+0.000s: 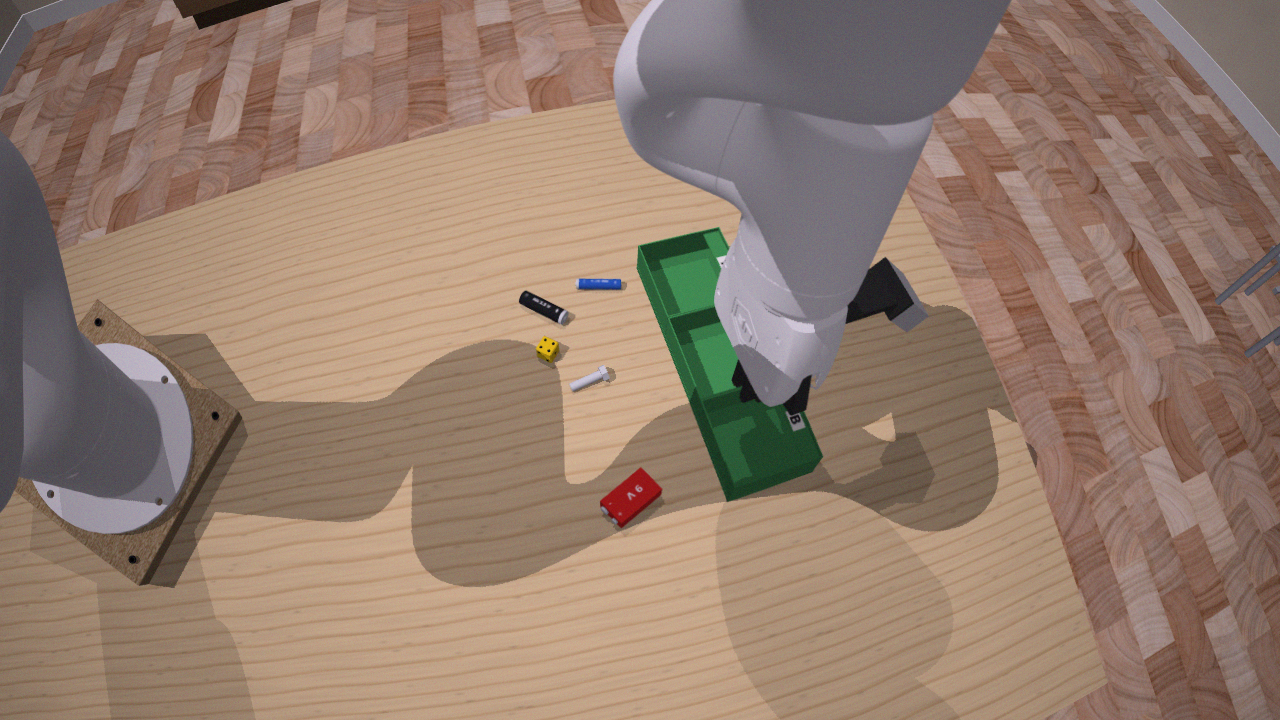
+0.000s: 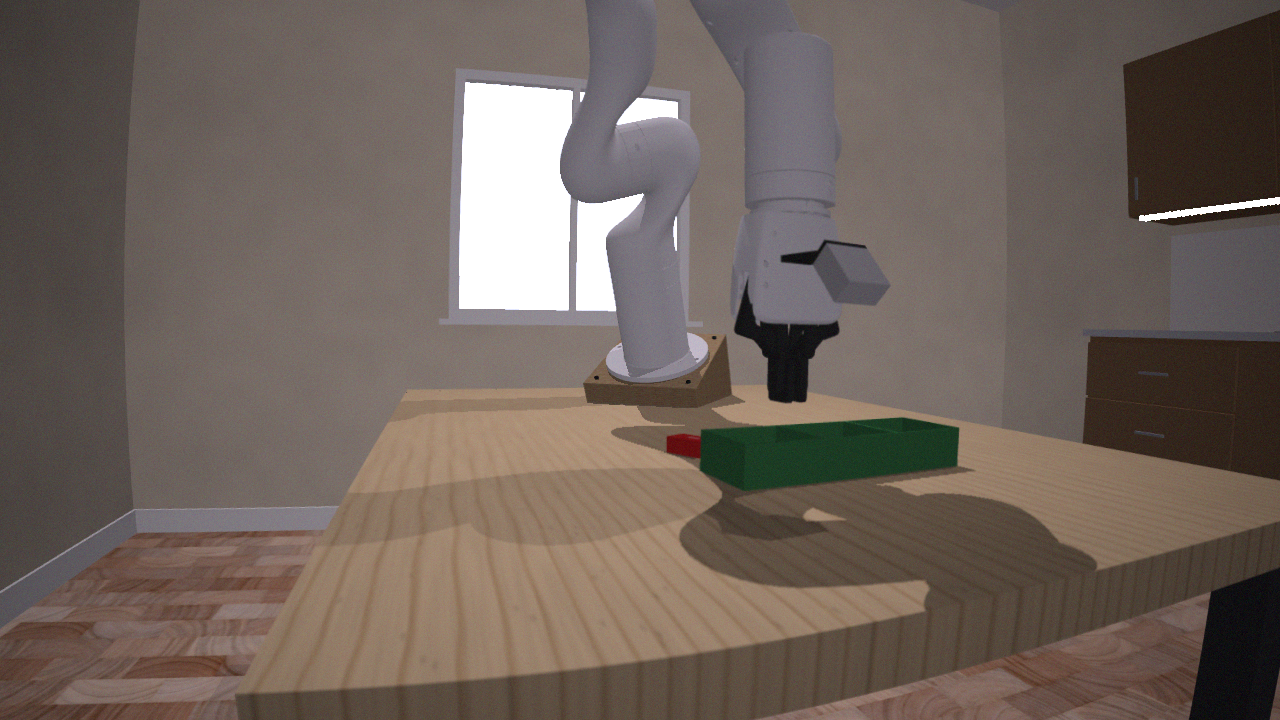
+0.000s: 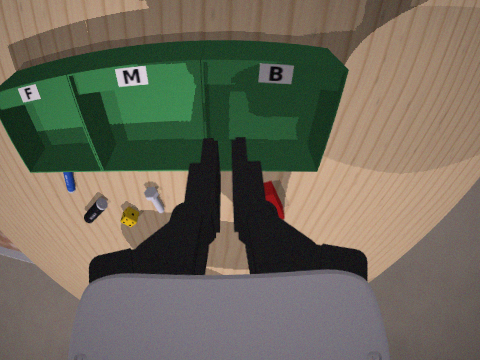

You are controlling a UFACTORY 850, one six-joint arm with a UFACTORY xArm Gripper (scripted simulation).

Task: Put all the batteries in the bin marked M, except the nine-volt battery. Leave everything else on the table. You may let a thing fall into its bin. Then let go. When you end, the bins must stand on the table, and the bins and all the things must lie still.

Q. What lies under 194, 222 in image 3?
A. My gripper.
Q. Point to a green bin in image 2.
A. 782, 456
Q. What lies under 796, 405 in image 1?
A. My gripper.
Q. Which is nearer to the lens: the black battery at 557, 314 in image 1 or the red nine-volt battery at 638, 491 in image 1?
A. The red nine-volt battery.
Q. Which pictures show my gripper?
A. Image 1, image 2 and image 3: all of them.
